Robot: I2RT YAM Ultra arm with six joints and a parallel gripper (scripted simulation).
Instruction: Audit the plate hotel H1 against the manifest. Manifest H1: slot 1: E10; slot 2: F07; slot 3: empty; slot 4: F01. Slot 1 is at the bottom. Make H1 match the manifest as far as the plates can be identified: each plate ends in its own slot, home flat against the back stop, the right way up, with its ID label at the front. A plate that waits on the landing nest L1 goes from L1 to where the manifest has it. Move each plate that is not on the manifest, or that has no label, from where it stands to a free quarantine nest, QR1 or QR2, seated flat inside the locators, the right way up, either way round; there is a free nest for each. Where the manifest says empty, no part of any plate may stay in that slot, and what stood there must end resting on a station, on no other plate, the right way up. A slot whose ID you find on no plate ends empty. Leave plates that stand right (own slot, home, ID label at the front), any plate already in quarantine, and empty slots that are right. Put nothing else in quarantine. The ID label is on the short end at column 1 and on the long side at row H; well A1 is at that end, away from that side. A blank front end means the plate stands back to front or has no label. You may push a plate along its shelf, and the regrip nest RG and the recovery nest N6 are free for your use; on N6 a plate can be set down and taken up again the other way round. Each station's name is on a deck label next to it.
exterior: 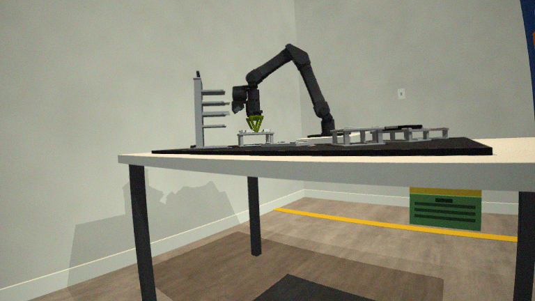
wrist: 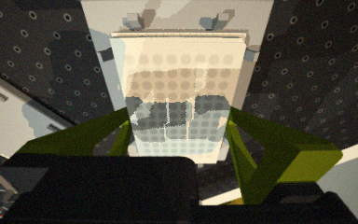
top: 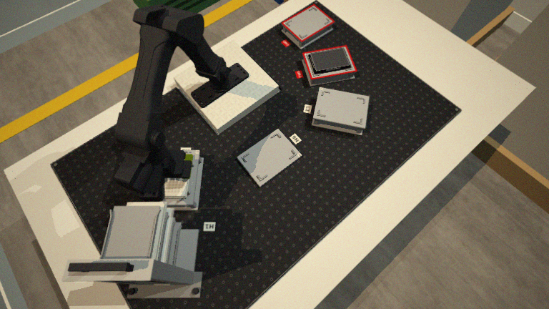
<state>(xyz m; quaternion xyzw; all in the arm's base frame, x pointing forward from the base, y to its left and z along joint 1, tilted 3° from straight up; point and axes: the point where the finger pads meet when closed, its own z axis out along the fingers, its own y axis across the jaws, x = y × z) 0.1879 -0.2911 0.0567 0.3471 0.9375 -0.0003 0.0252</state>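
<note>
My hand is 2 cm above the regrip nest. From my hand the other things lie so: H1 deck label: 16 cm ahead, 1 cm to the right, 7 cm below; then white well plate: right at my hand; then plate hotel H1: 20 cm ahead, 17 cm to the right, 8 cm above.
</note>
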